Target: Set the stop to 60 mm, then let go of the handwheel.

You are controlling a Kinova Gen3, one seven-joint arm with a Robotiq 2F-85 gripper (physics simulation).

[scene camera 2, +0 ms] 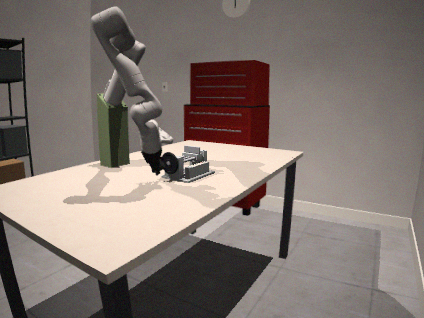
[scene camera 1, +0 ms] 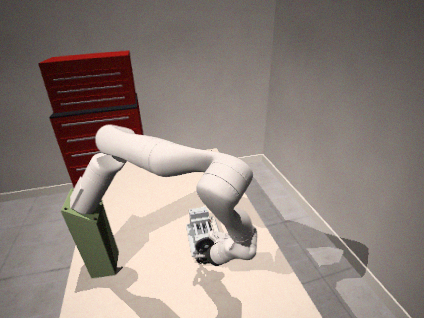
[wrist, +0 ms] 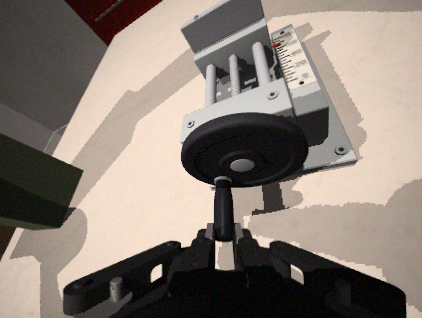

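Where they show: gripper, fingertip midpoint: (scene camera 2: 156, 173) (scene camera 1: 201, 261) (wrist: 223, 234); arm's base, link origin: (scene camera 2: 112, 100) (scene camera 1: 83, 204).
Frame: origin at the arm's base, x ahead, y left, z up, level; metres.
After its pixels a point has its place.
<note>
The black handwheel (scene camera 1: 204, 244) @[x 0.385, y -0.175, z -0.244 m] (scene camera 2: 170, 163) @[x 0.404, y -0.183, z -0.257 m] (wrist: 287, 150) @[x 0.425, y -0.186, z -0.255 m] is on the near end of the grey stop device. Its black handle (wrist: 223, 207) @[x 0.365, y -0.196, z -0.272 m] points towards the wrist camera, at the wheel's lower left rim in that view. My gripper (scene camera 2: 157, 170) @[x 0.350, y -0.208, z -0.296 m] (wrist: 223, 234) @[x 0.350, y -0.208, z -0.296 m] is shut on the handle's outer end. The stop (scene camera 1: 199, 213) @[x 0.437, y -0.030, z -0.213 m] (scene camera 2: 192, 150) @[x 0.443, y -0.032, z -0.228 m] (wrist: 227, 27) @[x 0.442, y -0.031, z -0.231 m], a grey block with an upright plate, stands at the far end of the guide rods. The red pointer (wrist: 276, 45) @[x 0.484, y -0.040, z -0.276 m] is near the far end of the white scale (wrist: 300, 64) @[x 0.486, y -0.090, z -0.277 m]. The scale's numerals are too blurred and shadowed to read.
The device is on the pale table (scene camera 1: 165, 295) @[x 0.175, y -0.252, z -0.333 m] (scene camera 2: 100, 240) @[x 0.454, y -0.726, z -0.333 m] (wrist: 150, 150) @[x 0.247, y -0.016, z -0.333 m]. A green pedestal (scene camera 1: 90, 245) @[x -0.021, y -0.058, z -0.143 m] (scene camera 2: 113, 137) @[x 0.032, y -0.050, z -0.183 m] (wrist: 30, 185) @[x 0.043, y -0.018, z -0.260 m] carries my arm's base. A red tool cabinet (scene camera 1: 90, 82) (scene camera 2: 225, 82) (wrist: 120, 15) stands behind the table. A shelf rack (scene camera 2: 27, 100) stands at the left.
</note>
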